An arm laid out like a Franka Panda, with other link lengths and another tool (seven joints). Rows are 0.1 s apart.
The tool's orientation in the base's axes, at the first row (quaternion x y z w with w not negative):
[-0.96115, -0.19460, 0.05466, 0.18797]
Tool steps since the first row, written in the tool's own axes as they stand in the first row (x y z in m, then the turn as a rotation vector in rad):
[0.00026, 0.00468, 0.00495, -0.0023, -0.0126, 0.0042]
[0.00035, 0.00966, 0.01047, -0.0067, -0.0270, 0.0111]
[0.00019, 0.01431, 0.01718, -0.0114, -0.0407, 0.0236]
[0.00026, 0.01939, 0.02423, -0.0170, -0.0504, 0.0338]
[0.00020, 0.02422, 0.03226, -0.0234, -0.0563, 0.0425]
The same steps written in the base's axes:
[0.00101, -0.00221, -0.00637, -0.0073, 0.0113, 0.0010]
[0.00187, -0.00455, -0.01337, -0.0177, 0.0242, 0.0003]
[0.00217, -0.00630, -0.02134, -0.0291, 0.0383, -0.0059]
[0.00278, -0.00821, -0.02980, -0.0395, 0.0478, -0.0114]
[0.00300, -0.00962, -0.03906, -0.0490, 0.0533, -0.0170]

